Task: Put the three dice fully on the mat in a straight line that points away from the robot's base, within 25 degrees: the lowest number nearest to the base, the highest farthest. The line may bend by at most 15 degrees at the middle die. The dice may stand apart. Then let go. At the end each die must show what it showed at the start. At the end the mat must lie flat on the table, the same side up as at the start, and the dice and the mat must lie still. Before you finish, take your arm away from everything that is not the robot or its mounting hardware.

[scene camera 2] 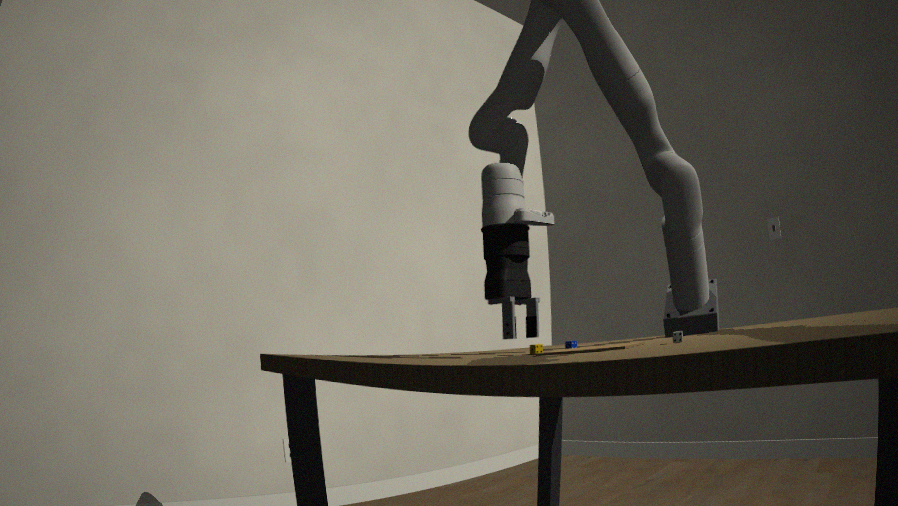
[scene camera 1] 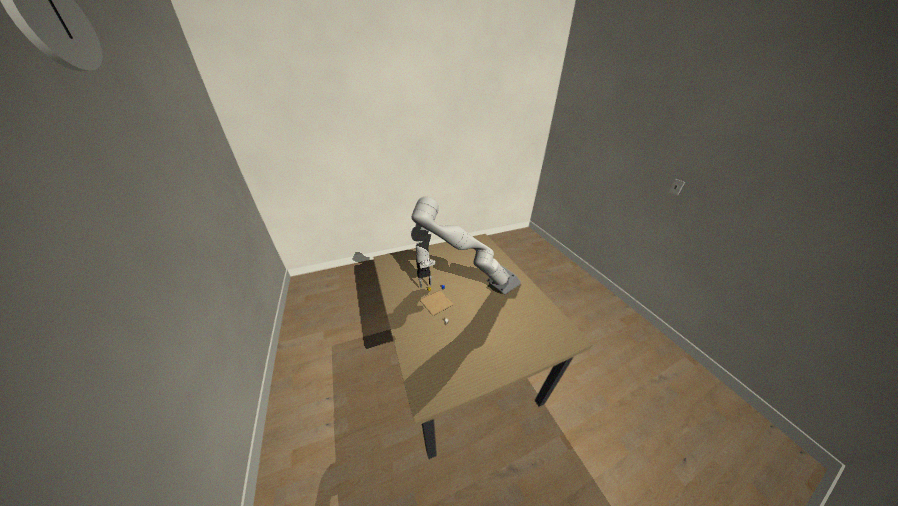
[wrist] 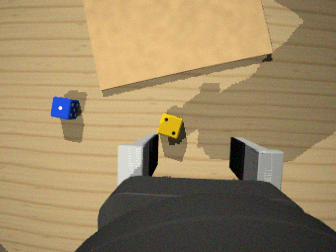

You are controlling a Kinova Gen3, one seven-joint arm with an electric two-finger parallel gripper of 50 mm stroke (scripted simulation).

Note:
In view: the gripper (scene camera 2: pixel 521 338) and a tan mat (wrist: pixel 127 49).
The gripper also shows in the wrist view (wrist: pixel 194 151).

